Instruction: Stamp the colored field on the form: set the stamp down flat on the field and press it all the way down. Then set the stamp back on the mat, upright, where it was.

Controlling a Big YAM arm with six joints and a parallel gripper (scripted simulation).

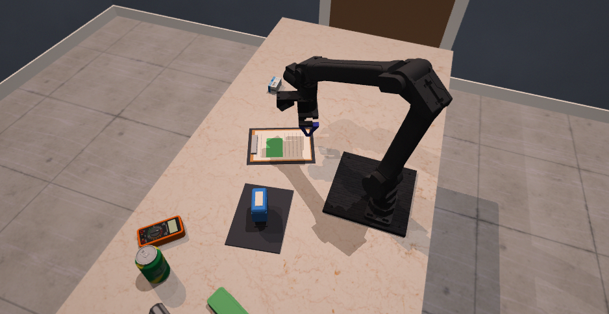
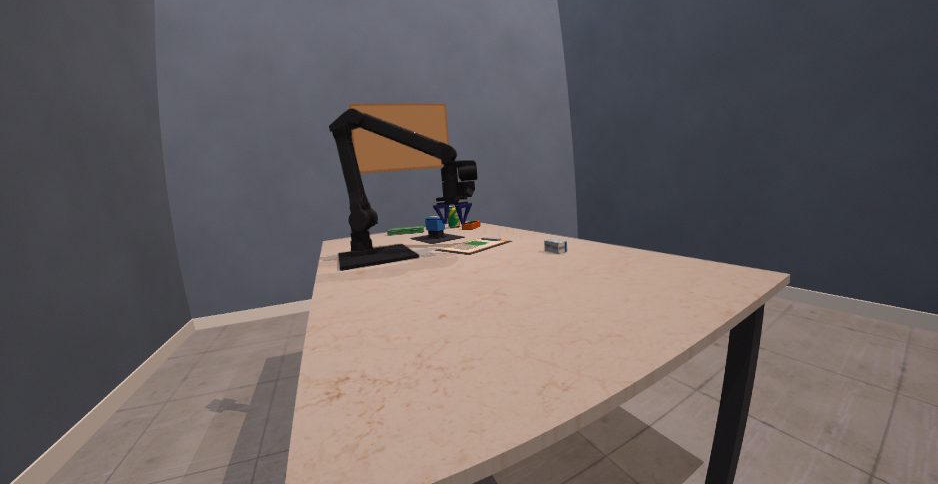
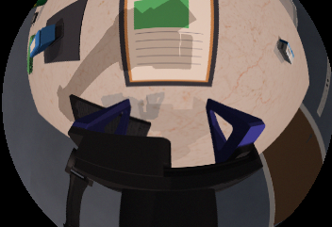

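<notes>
Now: hand 340 mm to the right of the stamp, 60 mm above it and 20 mm short of it. The rest, counted from my hand: form: 100 mm below, 100 mm ahead, 40 mm to the left; then dark mat: 340 mm to the left, 110 mm below, 20 mm ahead; then green flat object: 650 mm to the left, 90 mm below, 70 mm behind.
</notes>
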